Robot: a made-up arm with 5 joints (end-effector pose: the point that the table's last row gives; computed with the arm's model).
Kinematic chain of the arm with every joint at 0, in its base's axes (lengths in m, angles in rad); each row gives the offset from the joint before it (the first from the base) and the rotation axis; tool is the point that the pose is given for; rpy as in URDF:
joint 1: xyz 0.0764 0 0.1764 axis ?
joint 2: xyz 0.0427 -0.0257 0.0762 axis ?
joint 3: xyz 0.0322 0 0.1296 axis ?
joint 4: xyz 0.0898 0 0.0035 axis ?
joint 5: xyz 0.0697 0.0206 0 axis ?
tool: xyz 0 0 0 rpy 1.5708 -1.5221 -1.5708
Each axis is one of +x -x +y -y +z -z.
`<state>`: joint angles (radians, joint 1 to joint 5).
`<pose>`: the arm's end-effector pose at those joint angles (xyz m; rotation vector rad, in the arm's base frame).
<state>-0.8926 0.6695 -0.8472 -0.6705 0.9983</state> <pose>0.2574 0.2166 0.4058 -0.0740 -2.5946 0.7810</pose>
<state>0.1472 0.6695 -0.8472 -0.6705 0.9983</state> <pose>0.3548 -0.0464 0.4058 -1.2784 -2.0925 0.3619</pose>
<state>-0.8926 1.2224 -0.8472 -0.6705 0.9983</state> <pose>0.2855 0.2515 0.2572 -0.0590 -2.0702 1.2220</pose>
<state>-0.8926 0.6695 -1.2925 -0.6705 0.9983</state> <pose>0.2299 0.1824 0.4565 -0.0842 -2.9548 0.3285</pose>
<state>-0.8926 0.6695 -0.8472 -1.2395 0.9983</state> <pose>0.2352 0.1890 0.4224 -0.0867 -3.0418 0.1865</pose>
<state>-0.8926 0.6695 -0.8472 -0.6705 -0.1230</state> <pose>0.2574 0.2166 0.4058 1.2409 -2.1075 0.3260</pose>
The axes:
joint 1: -z
joint 2: +y
joint 3: +y
joint 4: +y
joint 5: -x

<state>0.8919 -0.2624 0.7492 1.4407 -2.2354</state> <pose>0.1332 -0.0786 0.2819 0.3536 -0.4231 3.0584</pose>
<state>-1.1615 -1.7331 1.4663 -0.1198 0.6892</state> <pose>0.1049 0.0529 0.3168 0.5545 -2.0804 1.1352</pose>
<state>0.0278 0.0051 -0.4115 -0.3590 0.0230</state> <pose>0.2831 -0.0108 0.4690 -0.0025 -2.3363 -0.0266</pose>
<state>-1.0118 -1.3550 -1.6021 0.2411 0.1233</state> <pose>-0.0409 -0.1972 0.3536 -0.9328 1.8427 0.6882</pose>
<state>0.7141 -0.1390 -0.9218 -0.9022 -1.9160</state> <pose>0.1265 -0.0502 0.5299 -1.7541 2.4297 -0.5794</pose>
